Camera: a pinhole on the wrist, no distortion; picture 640 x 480 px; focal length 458.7 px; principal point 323.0 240.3 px. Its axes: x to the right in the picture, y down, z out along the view. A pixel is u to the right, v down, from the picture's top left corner.
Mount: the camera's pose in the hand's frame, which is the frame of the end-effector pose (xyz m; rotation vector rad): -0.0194 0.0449 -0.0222 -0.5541 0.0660 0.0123
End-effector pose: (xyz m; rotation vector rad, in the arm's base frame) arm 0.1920 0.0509 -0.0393 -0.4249 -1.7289 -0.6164
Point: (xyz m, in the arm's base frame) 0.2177 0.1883 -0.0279
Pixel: 373.4 337.8
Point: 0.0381 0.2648 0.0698
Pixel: 570.4 75.0
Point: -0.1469 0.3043 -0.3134
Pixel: outside the picture
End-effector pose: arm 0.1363 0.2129 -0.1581 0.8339 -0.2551 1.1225
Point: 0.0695 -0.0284 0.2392
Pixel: 342.6 135.3
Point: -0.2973 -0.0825 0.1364
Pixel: 106.1 411.8
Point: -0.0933 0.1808 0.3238
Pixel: 464.2 375.2
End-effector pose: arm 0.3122 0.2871 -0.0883 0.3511 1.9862 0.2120
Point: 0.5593 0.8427 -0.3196
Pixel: 560.7 402.2
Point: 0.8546 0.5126 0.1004
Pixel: 43.3 278.3
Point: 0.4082 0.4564 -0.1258
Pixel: 487.6 328.5
